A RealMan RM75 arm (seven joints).
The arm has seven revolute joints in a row. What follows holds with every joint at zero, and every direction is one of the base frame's. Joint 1 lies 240.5 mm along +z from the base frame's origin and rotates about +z. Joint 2 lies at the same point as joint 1 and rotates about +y. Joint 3 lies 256 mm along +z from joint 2 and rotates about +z. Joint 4 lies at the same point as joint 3 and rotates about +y. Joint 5 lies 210 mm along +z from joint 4 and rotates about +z. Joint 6 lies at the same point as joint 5 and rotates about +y. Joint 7 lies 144 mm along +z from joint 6 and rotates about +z. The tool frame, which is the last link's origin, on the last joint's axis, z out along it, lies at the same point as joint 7; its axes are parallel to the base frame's.
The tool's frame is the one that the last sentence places.
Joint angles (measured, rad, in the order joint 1, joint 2, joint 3, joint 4, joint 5, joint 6, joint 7), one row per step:
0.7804, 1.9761, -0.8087, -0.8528, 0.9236, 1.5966, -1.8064
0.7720, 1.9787, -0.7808, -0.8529, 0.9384, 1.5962, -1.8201
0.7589, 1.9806, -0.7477, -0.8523, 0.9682, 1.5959, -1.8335
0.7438, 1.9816, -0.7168, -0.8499, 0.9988, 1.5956, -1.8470
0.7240, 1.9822, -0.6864, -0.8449, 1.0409, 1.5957, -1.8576
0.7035, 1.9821, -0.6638, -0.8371, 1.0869, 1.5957, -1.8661
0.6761, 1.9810, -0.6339, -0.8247, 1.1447, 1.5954, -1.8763
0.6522, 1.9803, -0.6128, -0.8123, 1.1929, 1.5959, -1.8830
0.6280, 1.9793, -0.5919, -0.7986, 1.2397, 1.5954, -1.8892
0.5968, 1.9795, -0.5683, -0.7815, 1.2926, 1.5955, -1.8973
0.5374, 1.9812, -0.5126, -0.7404, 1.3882, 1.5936, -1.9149
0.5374, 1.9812, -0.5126, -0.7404, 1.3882, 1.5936, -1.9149
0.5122, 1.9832, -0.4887, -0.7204, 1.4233, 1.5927, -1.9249
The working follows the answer.
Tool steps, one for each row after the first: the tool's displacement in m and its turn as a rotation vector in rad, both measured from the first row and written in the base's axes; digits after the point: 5 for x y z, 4 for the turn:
0.00186, -0.00010, 0.00323, 0.0219, 0.0307, -0.0029
0.00405, -0.00049, 0.00803, 0.0517, 0.0779, -0.0099
0.00741, -0.00144, 0.01293, 0.0815, 0.1233, -0.0187
0.01162, -0.00328, 0.01835, 0.1139, 0.1795, -0.0333
0.01584, -0.00563, 0.02307, 0.1425, 0.2346, -0.0481
0.02259, -0.00901, 0.02980, 0.1822, 0.3036, -0.0705
0.02880, -0.01257, 0.03484, 0.2129, 0.3594, -0.0913
0.03571, -0.01633, 0.04006, 0.2457, 0.4131, -0.1138
0.04520, -0.02202, 0.04557, 0.2846, 0.4735, -0.1428
0.06608, -0.03428, 0.05651, 0.3725, 0.5887, -0.2064
0.06608, -0.03428, 0.05651, 0.3725, 0.5887, -0.2064
0.07576, -0.04044, 0.05998, 0.4105, 0.6322, -0.2344

Tool pose at each row, in the base's axes (x y z in m, rotation vector in rad; rounded; the steps above come from the unrounded poses):
0.18844, 0.39816, 0.04627, -2.9079, -0.0859, 0.1863
0.19029, 0.39806, 0.04951, -2.8821, -0.0780, 0.2279
0.19249, 0.39767, 0.05431, -2.8452, -0.0623, 0.2909
0.19584, 0.39672, 0.05921, -2.8074, -0.0446, 0.3498
0.20006, 0.39488, 0.06463, -2.7632, -0.0174, 0.4210
0.20427, 0.39253, 0.06934, -2.7212, 0.0098, 0.4896
0.21103, 0.38915, 0.07608, -2.6621, 0.0481, 0.5720
0.21723, 0.38559, 0.08111, -2.6137, 0.0821, 0.6366
0.22415, 0.38183, 0.08634, -2.5622, 0.1173, 0.6960
0.23364, 0.37614, 0.09185, -2.5001, 0.1605, 0.7598
0.25452, 0.36388, 0.10279, -2.3627, 0.2484, 0.8701
0.25452, 0.36388, 0.10279, -2.3627, 0.2484, 0.8701
0.26420, 0.35772, 0.10626, -2.3041, 0.2847, 0.9076

